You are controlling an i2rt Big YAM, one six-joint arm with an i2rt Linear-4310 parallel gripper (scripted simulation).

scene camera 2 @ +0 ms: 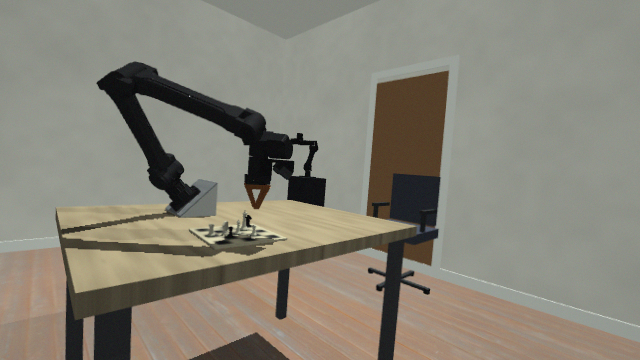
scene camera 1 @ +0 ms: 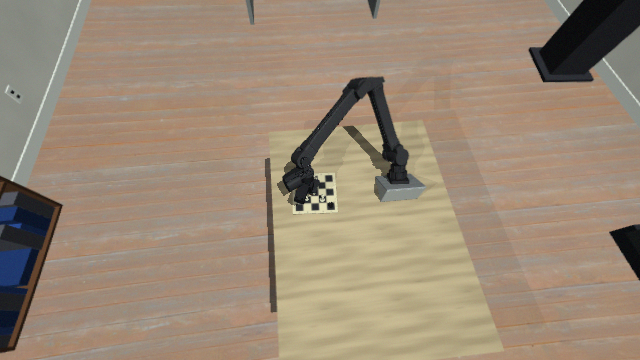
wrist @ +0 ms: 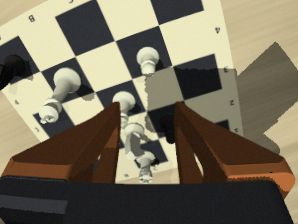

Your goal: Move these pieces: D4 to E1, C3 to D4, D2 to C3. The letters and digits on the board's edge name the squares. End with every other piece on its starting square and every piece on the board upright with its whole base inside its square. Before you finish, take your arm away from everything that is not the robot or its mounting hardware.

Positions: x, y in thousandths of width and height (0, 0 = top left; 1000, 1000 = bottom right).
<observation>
chessboard: scene camera 2 343, 671; scene camera 1 512, 518; wrist 656, 301
</observation>
